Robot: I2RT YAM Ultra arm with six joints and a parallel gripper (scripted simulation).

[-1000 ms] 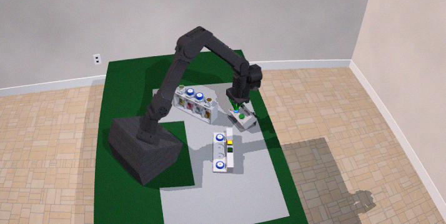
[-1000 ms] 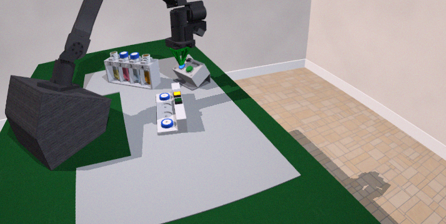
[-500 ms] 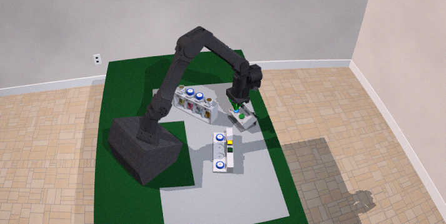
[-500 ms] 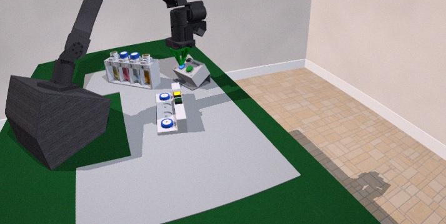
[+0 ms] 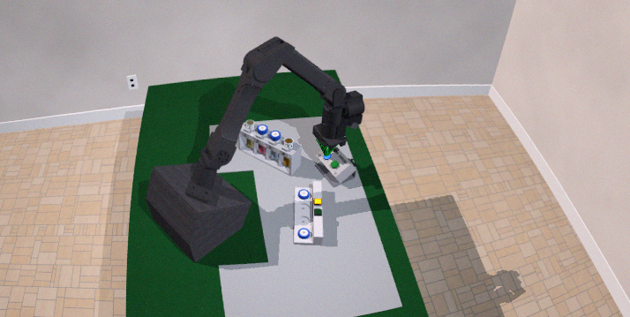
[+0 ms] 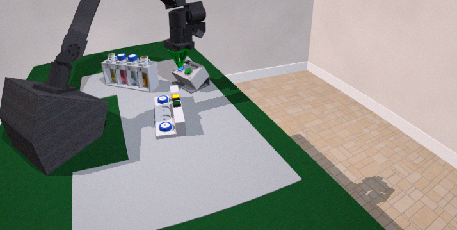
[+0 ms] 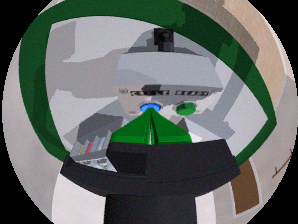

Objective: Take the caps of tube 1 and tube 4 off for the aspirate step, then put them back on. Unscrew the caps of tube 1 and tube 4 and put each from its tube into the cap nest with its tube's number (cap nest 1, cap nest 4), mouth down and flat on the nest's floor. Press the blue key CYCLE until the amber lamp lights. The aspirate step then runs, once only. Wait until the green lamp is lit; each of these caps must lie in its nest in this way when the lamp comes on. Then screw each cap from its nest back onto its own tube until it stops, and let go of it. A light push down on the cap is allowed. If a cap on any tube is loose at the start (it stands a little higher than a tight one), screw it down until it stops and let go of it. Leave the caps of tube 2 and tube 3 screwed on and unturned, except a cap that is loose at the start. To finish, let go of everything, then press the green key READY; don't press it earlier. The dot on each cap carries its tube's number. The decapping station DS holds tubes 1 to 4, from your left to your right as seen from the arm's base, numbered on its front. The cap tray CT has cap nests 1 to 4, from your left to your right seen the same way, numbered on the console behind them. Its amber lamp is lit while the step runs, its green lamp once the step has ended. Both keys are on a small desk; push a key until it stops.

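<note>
Right now my hand is 1 cm above the blue key. Also, from my hand: green key (3 cm ahead, 4 cm to the right, 1 cm below).
</note>
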